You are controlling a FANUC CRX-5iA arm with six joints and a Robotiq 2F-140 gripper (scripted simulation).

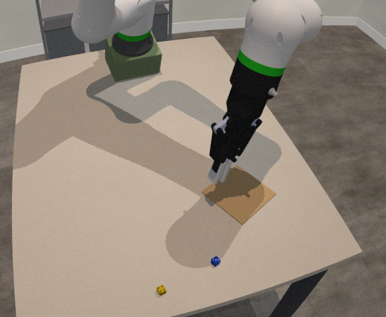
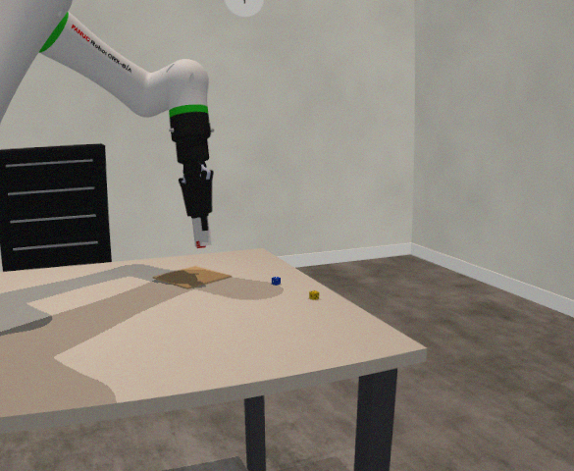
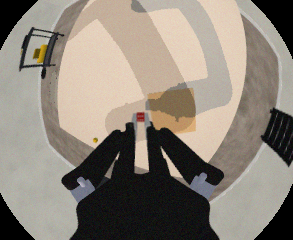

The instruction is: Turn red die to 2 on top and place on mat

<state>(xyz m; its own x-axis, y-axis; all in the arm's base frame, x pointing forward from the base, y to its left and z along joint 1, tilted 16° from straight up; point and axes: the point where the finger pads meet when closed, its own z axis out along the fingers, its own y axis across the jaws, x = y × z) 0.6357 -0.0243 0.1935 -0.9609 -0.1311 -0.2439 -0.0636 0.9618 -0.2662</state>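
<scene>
The red die lies 30 mm below my hand, 10 mm to the right of it and 10 mm behind it. From my hand the other things lie so: tan mat 130 mm below, 80 mm to the left; then blue die 150 mm ahead, 120 mm below, 80 mm to the right; then yellow die 220 mm to the right, 160 mm ahead, 120 mm below.
</scene>
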